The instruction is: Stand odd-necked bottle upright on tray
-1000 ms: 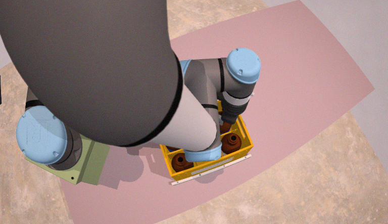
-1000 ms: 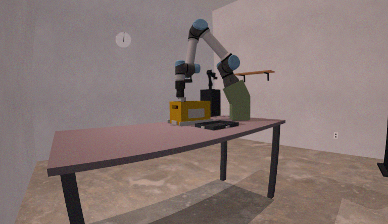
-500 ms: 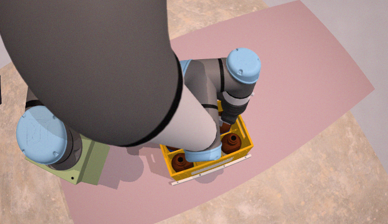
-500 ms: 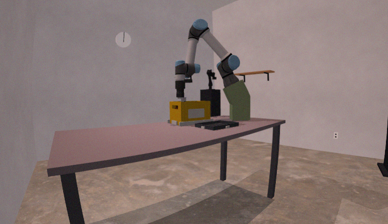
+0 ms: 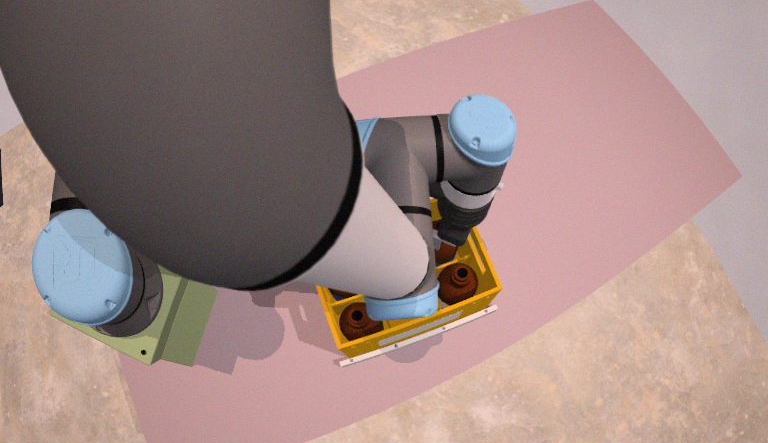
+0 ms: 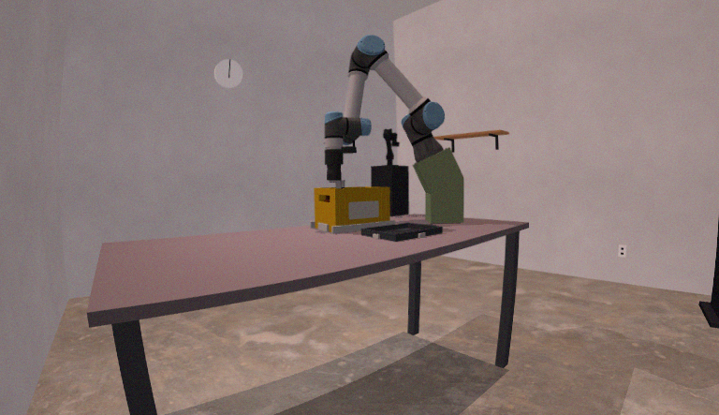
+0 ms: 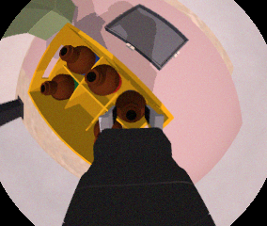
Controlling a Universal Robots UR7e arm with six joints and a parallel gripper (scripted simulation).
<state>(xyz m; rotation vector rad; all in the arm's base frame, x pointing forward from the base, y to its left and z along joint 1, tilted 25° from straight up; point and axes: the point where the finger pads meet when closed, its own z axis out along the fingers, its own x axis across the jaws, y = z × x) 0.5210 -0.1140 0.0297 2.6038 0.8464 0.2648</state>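
Now: the glass bottle 80 mm to the right of my hand, 70 mm below it and 20 mm behind it. Round my hand: dark tray (250 mm to the left, 150 mm below, 80 mm behind); crate (90 mm behind, 80 mm below, 30 mm to the right).
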